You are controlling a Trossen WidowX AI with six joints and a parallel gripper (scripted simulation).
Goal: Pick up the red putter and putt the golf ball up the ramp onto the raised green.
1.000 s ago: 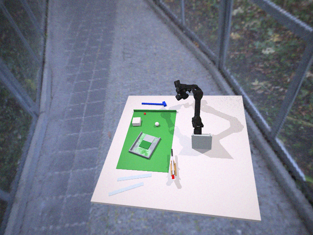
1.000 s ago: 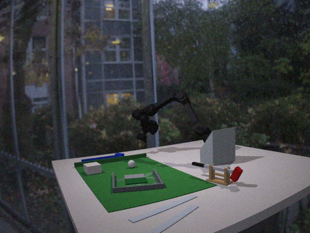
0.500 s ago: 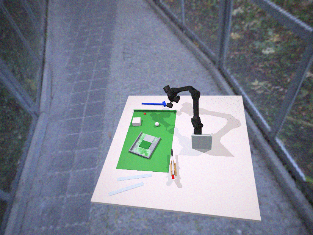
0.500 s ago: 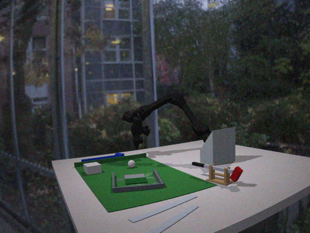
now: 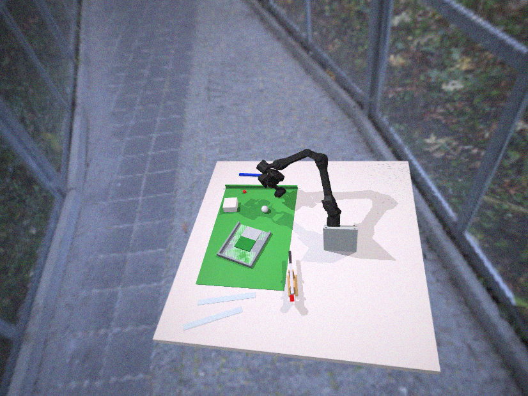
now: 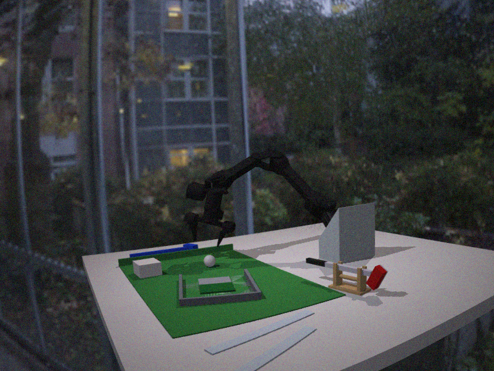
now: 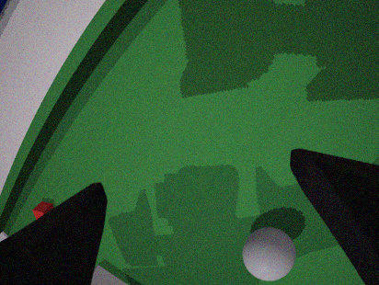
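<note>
My gripper tip is 100 mm to the right of the white golf ball, 40 mm above it and 30 mm short of it. The rest, counted from my gripper tip: small red marker: 190 mm ahead, 50 mm to the right, 50 mm below; then blue putter: 210 mm to the right, 120 mm ahead, 50 mm below; then white block: 250 mm ahead, 90 mm to the left, 40 mm below.
</note>
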